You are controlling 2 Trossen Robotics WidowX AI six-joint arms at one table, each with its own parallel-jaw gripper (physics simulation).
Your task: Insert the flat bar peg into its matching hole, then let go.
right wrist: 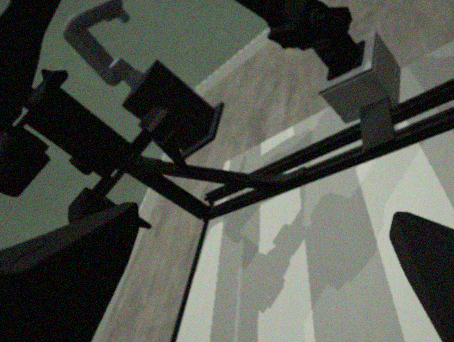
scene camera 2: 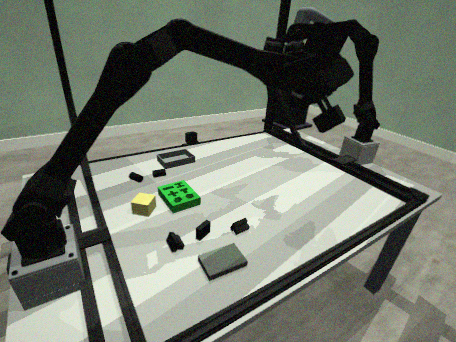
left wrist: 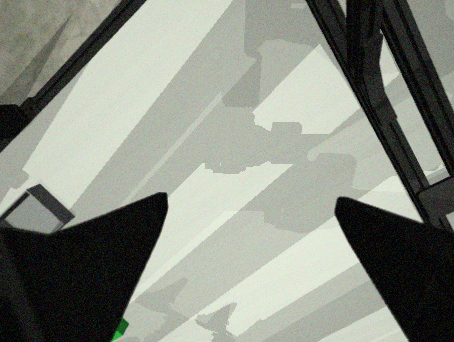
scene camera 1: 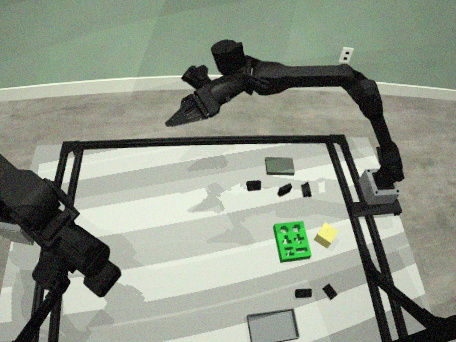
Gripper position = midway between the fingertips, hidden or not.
my right gripper: right wrist 263, 219; scene camera 2 317, 95; scene camera 1 167, 125; not seen in the left wrist view (out of frame)
